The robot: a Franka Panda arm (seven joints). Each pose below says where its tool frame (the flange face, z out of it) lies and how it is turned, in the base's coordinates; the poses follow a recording.
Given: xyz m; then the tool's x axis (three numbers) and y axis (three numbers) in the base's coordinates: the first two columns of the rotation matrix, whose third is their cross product.
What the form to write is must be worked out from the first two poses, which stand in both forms.
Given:
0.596 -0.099 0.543 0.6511 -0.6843 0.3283 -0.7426 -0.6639 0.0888
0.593 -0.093 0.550 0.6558 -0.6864 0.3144 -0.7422 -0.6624 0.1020
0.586 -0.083 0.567 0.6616 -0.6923 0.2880 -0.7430 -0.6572 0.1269
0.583 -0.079 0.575 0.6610 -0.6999 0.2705 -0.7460 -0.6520 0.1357
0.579 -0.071 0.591 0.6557 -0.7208 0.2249 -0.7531 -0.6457 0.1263
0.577 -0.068 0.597 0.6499 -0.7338 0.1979 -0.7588 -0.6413 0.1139
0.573 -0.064 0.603 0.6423 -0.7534 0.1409 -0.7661 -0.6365 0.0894
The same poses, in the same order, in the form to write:
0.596 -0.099 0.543 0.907 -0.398 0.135 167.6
0.593 -0.093 0.550 0.909 -0.398 0.126 167.2
0.586 -0.083 0.567 0.910 -0.400 0.108 166.5
0.583 -0.079 0.575 0.910 -0.403 0.098 166.4
0.579 -0.071 0.591 0.909 -0.410 0.078 168.0
0.577 -0.068 0.597 0.907 -0.415 0.067 169.3
0.573 -0.064 0.603 0.906 -0.422 0.045 171.9

